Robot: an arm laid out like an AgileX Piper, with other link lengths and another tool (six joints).
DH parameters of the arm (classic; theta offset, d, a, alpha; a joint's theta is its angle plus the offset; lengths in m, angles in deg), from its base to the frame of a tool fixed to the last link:
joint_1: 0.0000 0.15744 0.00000 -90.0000
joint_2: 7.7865 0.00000 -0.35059 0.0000
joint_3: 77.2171 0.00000 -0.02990 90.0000
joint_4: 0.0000 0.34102 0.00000 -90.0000
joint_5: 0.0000 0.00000 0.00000 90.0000
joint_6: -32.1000 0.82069 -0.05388 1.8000
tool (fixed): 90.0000 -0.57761 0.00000 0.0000
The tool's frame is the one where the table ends.
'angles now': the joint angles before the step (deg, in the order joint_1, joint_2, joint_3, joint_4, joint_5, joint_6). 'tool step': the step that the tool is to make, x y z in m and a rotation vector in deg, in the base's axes. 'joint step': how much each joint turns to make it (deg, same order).
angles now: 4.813 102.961 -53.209 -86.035 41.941 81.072
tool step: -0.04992 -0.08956 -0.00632 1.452 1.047 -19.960
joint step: -5.950 0.000 0.001 10.516 8.937 0.612
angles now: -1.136 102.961 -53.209 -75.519 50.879 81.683
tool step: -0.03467 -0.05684 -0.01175 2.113 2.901 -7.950
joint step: -6.996 0.001 0.000 4.522 0.270 -4.005
